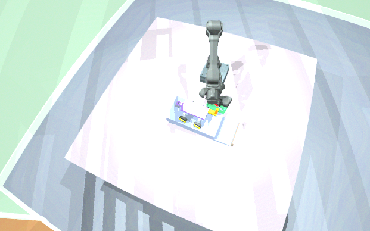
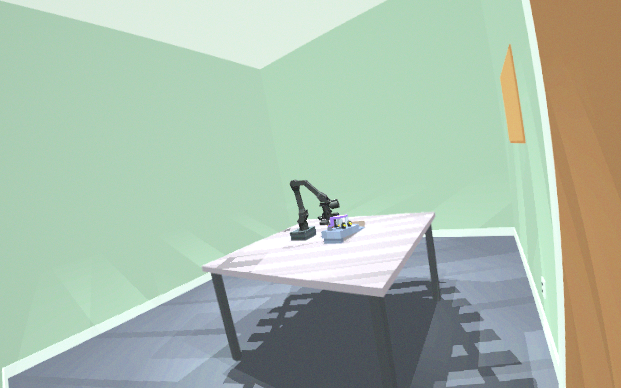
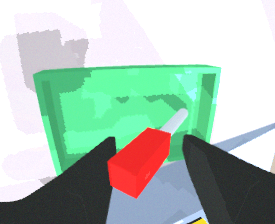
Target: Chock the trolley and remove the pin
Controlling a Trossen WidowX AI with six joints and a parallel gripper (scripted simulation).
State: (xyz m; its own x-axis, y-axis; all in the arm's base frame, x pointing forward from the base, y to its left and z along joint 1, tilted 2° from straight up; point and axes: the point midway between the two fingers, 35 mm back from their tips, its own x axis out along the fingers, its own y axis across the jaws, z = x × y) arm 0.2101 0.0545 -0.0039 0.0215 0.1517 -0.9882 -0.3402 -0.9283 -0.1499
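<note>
The red-headed stop pin is 10 mm to the left of my gripper tip. The rest, counted from my gripper tip: pale blue ramp (110 mm to the right, 110 mm ahead, 10 mm above); then yellow chock (70 mm ahead, 40 mm above, 10 mm to the right); then green tray (50 mm below).
</note>
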